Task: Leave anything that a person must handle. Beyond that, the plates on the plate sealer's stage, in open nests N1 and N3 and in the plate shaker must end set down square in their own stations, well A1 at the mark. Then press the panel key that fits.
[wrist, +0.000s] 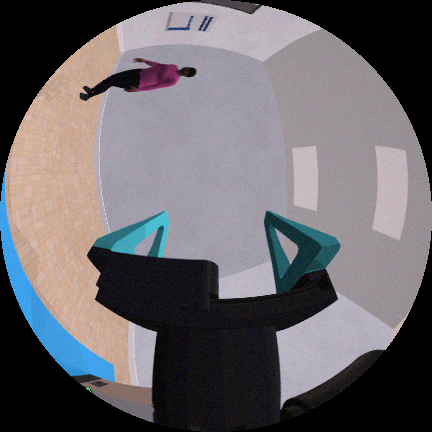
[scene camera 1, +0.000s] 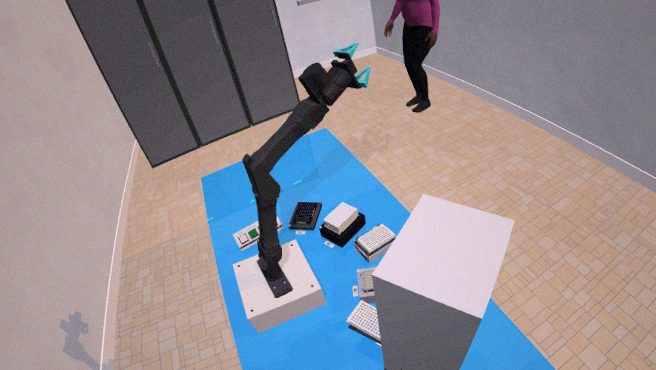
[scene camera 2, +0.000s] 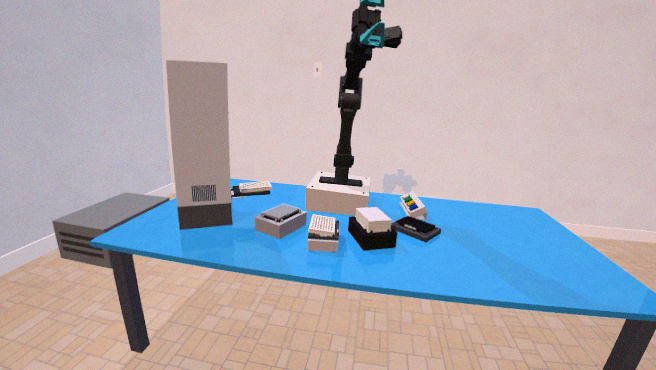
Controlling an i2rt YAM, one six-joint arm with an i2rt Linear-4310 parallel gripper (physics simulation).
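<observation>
My gripper (scene camera 1: 363,56) (scene camera 2: 383,14) (wrist: 215,216) is open and empty, high above the table. A dark plate (scene camera 1: 306,214) (scene camera 2: 416,223) lies on a low dark base. A white block-like piece (scene camera 1: 341,216) (scene camera 2: 373,219) sits on a black device. A white welled plate (scene camera 1: 377,237) (scene camera 2: 322,225) sits on a pale device with a dark band. A plate on a grey device (scene camera 1: 368,280) (scene camera 2: 281,213) and a white plate (scene camera 1: 365,316) (scene camera 2: 256,186) on a dark base are partly hidden in scene camera 1. The key panel (scene camera 1: 243,239) (scene camera 2: 413,204) shows green, yellow and blue keys. Station labels and A1 marks are unreadable.
A tall tower (scene camera 1: 442,255) (scene camera 2: 200,135) stands beside the stations. The arm stands on a white pedestal (scene camera 1: 285,307) (scene camera 2: 337,199) on the blue table (scene camera 1: 325,150) (scene camera 2: 500,250). A person (scene camera 1: 417,45) (wrist: 155,77) stands beyond the table. A grey cabinet (scene camera 2: 107,215) stands on the floor.
</observation>
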